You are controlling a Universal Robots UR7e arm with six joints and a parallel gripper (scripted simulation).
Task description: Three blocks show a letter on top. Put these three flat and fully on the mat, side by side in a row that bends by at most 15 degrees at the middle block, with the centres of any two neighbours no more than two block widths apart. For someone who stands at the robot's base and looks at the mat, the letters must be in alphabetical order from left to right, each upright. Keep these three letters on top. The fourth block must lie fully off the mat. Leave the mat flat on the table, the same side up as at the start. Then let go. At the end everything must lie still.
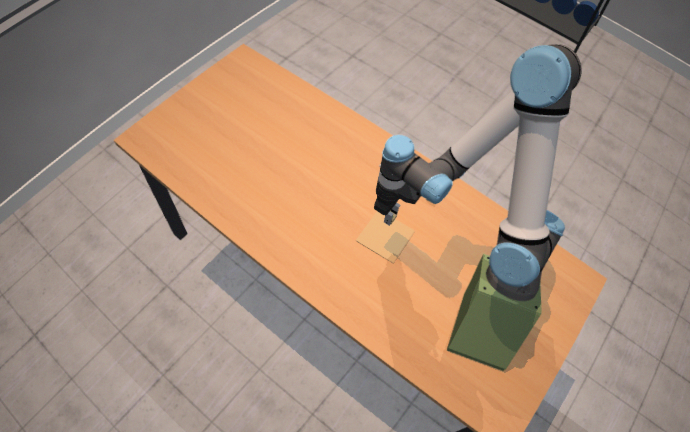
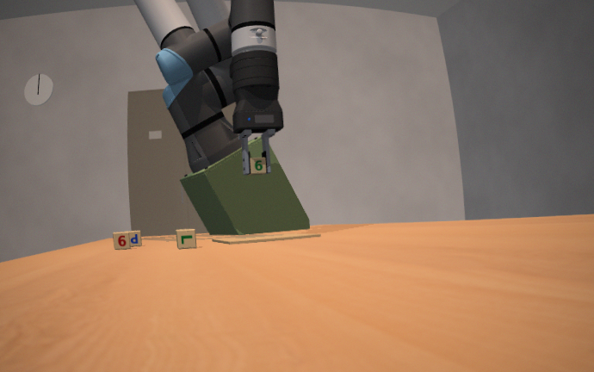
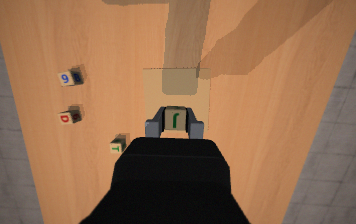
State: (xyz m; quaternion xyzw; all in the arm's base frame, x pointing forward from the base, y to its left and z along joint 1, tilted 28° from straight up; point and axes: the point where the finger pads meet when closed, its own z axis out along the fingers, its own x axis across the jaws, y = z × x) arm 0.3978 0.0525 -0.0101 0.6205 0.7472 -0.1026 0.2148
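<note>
Now: hand 120 mm above the thin tan mat. From my hand the other things lie so: red D block: 220 mm to the right, 110 mm below, 70 mm ahead; then blue-marked block: 220 mm to the right, 110 mm below, 10 mm behind.
</note>
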